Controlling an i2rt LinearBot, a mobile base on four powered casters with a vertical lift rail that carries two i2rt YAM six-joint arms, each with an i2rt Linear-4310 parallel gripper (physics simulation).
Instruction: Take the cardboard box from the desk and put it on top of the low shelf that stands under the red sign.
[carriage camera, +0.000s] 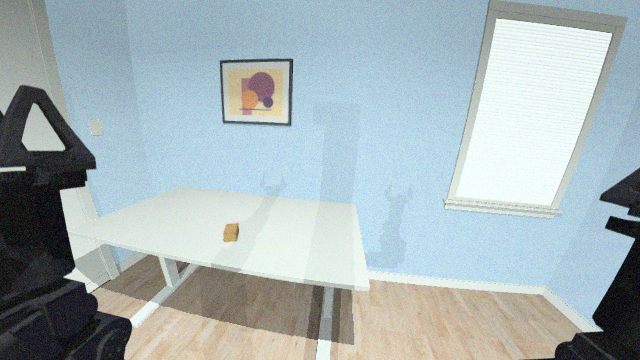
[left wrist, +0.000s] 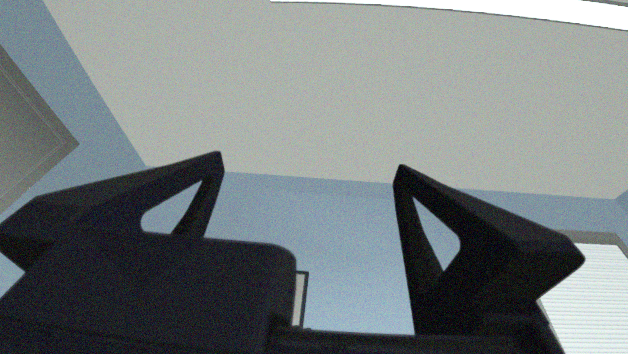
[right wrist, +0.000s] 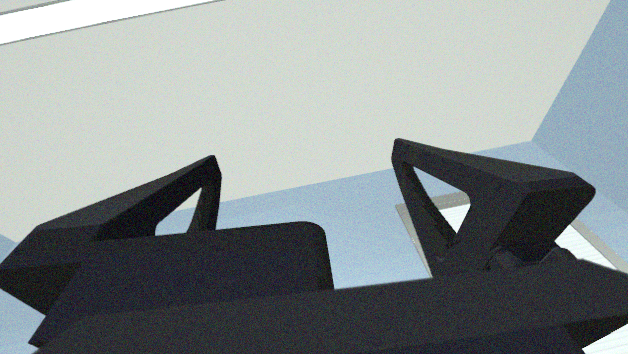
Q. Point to the right gripper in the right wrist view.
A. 306, 156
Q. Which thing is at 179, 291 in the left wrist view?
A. The left gripper.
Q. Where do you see a white desk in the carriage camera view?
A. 314, 242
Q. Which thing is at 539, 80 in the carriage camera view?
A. A window with white blinds.
